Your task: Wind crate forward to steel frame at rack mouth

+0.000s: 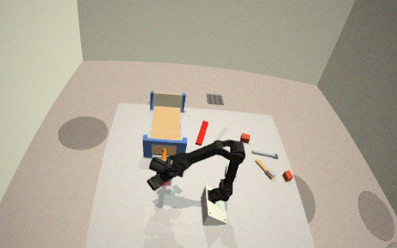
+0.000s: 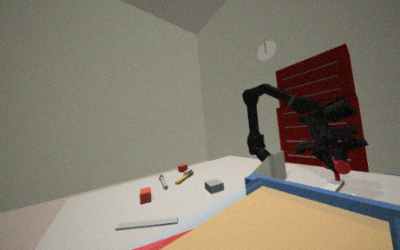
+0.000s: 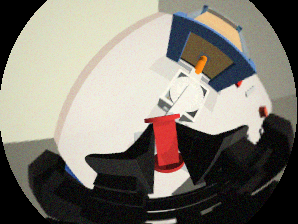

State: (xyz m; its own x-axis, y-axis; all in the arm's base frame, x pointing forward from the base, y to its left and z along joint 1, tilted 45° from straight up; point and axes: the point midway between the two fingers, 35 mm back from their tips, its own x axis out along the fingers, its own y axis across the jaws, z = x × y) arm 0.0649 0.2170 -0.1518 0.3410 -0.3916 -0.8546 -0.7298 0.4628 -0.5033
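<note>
Right now my gripper tip is 30 mm short of the winch handle, 30 mm above it and 10 mm to the left of it. From my gripper tip the other things lie so: red knob 10 mm to the right, 10 mm behind; then blue frame 250 mm ahead, 30 mm below; then grey winch 100 mm below, 70 mm ahead, 20 mm to the right.
</note>
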